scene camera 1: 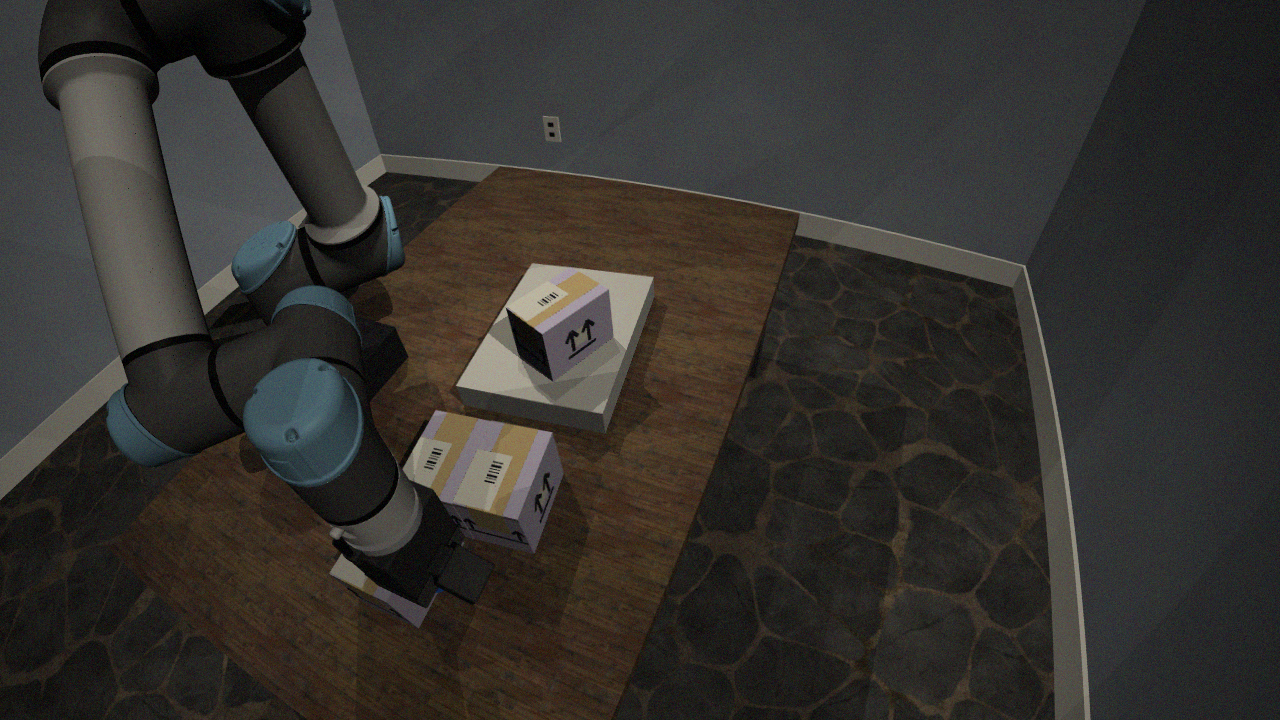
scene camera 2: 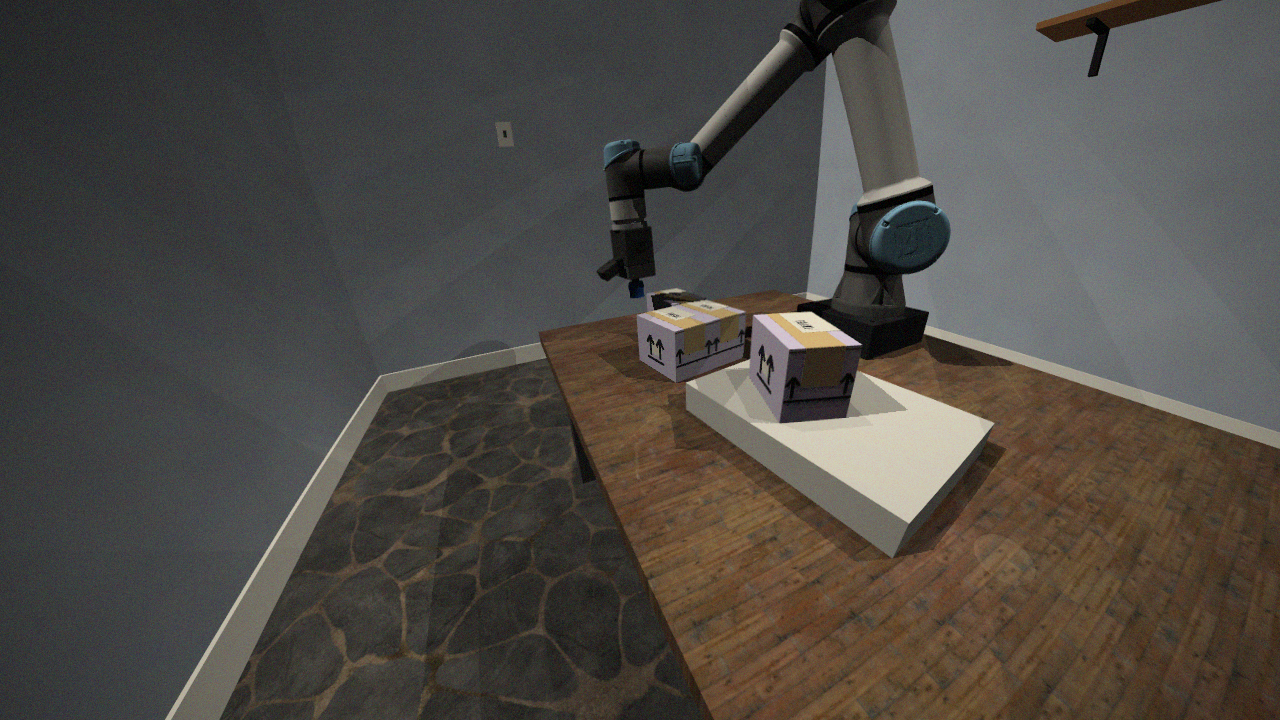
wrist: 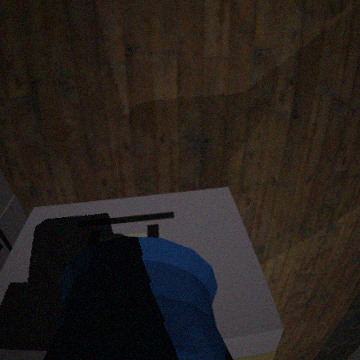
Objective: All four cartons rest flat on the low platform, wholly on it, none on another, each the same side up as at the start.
Labels:
low platform: scene camera 1; scene camera 2; not seen in the wrist view (out of frame)
same spot on low platform: (scene camera 2: 882, 471) = (scene camera 1: 622, 289)

